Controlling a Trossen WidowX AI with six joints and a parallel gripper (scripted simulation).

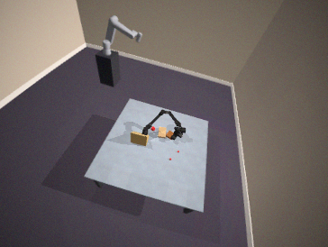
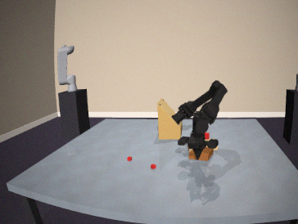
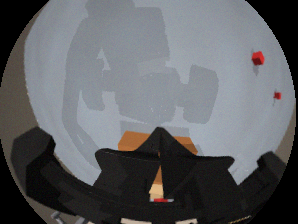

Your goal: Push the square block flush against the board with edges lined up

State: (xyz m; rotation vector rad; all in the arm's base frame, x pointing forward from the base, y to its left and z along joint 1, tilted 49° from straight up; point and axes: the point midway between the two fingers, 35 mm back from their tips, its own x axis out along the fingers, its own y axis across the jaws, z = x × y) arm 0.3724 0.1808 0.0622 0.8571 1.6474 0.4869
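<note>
The red cube lies 32 cm behind my gripper tip, 2 cm to the left of it and 1 cm above it. Also, from my gripper tip: tan board (18 cm behind, 1 cm to the left, 1 cm above); then brown square block (6 cm behind, 2 cm to the left, 1 cm above).
</note>
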